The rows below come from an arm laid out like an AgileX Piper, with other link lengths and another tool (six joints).
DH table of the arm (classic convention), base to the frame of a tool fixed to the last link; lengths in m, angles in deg. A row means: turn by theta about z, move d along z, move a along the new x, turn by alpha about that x. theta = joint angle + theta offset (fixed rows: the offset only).
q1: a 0, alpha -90, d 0.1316, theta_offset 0
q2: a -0.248, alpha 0, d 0, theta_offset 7.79
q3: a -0.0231, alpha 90, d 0, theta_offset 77.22
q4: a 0, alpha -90, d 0.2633, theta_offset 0
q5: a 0, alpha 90, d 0, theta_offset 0
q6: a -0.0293, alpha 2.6, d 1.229, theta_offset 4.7
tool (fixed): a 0, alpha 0, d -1.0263, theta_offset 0
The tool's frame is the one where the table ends.
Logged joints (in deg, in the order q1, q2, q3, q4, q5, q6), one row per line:
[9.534 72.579 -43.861 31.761 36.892 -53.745]
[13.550 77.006 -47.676 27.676 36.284 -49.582]
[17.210 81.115 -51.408 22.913 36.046 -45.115]
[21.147 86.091 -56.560 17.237 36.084 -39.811]
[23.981 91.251 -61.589 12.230 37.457 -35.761]
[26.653 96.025 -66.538 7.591 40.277 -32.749]
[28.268 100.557 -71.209 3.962 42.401 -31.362]
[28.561 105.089 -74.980 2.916 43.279 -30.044]
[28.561 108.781 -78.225 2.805 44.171 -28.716]
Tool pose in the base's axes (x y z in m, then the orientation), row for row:
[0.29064 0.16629 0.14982 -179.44 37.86 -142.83]
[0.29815 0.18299 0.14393 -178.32 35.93 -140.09]
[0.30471 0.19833 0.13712 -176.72 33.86 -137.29]
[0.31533 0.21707 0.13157 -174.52 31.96 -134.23]
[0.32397 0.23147 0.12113 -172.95 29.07 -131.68]
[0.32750 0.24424 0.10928 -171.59 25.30 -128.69]
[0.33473 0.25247 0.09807 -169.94 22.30 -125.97]
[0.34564 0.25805 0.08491 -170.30 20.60 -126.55]
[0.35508 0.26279 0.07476 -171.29 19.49 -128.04]
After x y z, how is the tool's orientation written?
As angles about the fixed x, y, z axes (roll, pitch, yaw), in degrees.
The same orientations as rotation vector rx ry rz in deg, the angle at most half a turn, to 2 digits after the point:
[-45.42 135.83 14.99]
[-48.85 136.57 14.05]
[-52.27 137.21 12.36]
[-55.75 137.30 9.97]
[-59.40 138.29 7.51]
[-64.20 139.52 4.74]
[-68.29 139.89 1.73]
[-68.58 141.60 0.93]
[-67.66 143.59 1.07]

